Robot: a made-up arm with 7 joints.
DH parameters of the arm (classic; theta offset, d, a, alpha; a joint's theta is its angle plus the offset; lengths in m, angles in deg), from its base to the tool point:
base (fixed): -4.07 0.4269 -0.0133 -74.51
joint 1: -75.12 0.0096 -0.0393 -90
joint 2: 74 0.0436 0.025 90
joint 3: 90 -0.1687 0.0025 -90
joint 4: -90 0.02 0.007 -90
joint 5: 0 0.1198 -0.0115 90
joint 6: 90 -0.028 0.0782 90
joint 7: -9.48 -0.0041 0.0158 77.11
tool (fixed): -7.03 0.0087 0 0
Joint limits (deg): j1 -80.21..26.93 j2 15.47..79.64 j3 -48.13..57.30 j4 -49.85..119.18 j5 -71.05..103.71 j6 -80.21..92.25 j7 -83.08..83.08
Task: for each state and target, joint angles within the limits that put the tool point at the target. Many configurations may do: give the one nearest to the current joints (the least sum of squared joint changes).
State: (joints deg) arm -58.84 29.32 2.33 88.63 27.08 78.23 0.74
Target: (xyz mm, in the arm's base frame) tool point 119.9 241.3 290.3
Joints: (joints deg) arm -61.60 53.64 -9.18 101.32 35.94 91.71 2.19
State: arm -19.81 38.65 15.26 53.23 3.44 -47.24 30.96
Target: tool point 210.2 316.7 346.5
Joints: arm -26.02 72.02 27.17 64.93 0.03 -34.80 32.75
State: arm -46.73 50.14 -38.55 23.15 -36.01 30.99 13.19
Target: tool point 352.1 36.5 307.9
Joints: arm -58.05 51.70 -33.46 20.42 -36.16 28.40 13.39
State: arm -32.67 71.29 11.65 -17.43 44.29 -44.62 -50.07
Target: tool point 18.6 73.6 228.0
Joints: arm 20.13 79.04 -12.06 -35.02 40.19 -67.49 -50.09
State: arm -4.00 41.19 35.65 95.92 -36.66 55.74 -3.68
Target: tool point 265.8 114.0 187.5
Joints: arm -47.11 41.40 42.85 85.34 -47.32 68.77 -6.28
